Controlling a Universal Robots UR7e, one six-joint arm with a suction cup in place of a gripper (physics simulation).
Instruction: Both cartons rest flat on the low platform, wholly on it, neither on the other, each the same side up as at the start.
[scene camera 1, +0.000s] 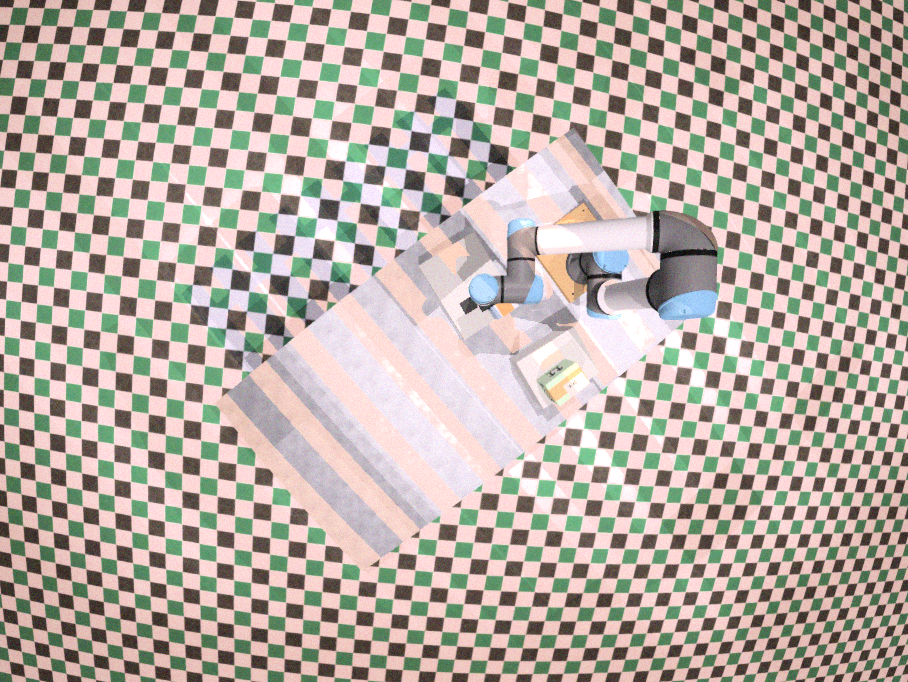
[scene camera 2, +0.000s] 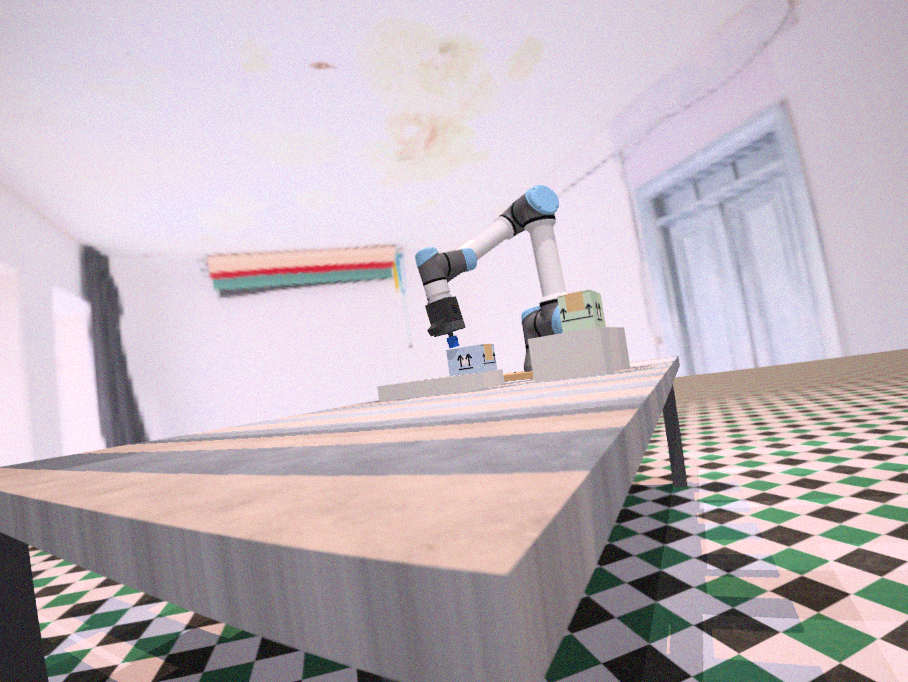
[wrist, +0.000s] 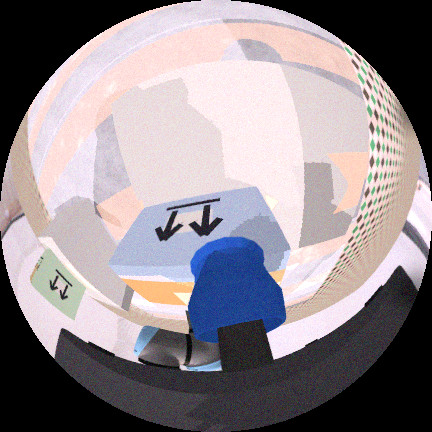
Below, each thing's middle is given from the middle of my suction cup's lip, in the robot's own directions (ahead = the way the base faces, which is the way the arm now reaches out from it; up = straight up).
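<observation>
The tall block (scene camera 1: 563, 343) is 360 mm to the left of my suction cup, 110 mm behind it and 90 mm below it. As for the low platform (scene camera 1: 449, 273), my suction cup is 10 mm short of it, 60 mm to the left of it and 120 mm above it.
</observation>
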